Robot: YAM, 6 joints.
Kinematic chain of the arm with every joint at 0, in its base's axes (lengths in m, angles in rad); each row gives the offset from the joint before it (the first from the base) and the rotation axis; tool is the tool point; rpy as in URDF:
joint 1: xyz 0 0 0.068 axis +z
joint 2: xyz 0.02 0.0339 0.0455 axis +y
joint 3: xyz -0.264 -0.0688 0 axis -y
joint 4: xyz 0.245 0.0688 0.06 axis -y
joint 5: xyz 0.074 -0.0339 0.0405 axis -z
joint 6: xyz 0.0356 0 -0.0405 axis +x
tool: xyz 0 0 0 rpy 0 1.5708 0
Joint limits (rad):
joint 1: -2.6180..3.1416
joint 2: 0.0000..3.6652
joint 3: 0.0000..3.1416
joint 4: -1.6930..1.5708
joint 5: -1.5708..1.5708
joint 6: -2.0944..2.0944
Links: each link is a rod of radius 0.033 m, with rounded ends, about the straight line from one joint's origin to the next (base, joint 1, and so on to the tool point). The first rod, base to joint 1, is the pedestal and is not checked.
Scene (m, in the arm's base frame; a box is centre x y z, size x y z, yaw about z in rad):
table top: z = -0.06
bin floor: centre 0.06 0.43 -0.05 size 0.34 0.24 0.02 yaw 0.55
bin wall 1: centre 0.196 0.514 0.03 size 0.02 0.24 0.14 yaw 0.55
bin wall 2: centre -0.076 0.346 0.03 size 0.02 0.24 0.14 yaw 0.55
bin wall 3: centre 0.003 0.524 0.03 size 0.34 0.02 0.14 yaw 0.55
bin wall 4: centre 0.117 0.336 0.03 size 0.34 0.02 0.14 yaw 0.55
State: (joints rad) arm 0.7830 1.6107 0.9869 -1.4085 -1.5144 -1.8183
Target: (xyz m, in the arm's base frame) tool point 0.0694 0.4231 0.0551
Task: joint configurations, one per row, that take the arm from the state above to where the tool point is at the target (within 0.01 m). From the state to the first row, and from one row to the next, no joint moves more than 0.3 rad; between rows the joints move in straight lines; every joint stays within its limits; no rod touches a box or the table.
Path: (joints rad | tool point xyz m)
1: 0.9638 1.7954 1.2331 -1.2629 -1.5026 -1.8183 | 0.1413 0.2657 0.2170
2: 1.1446 1.9801 1.4792 -1.1173 -1.4908 -1.8183 | 0.1186 0.3471 0.2139
3: 1.3254 2.1648 1.7254 -0.9717 -1.4789 -1.8183 | 0.0694 0.4231 0.2061
4: 1.3256 2.3309 1.6968 -0.9438 -1.4658 -1.8183 | 0.0711 0.4299 0.1303
5: 1.3257 2.4969 1.6682 -0.9158 -1.4526 -1.8183 | 0.0694 0.4231 0.0551

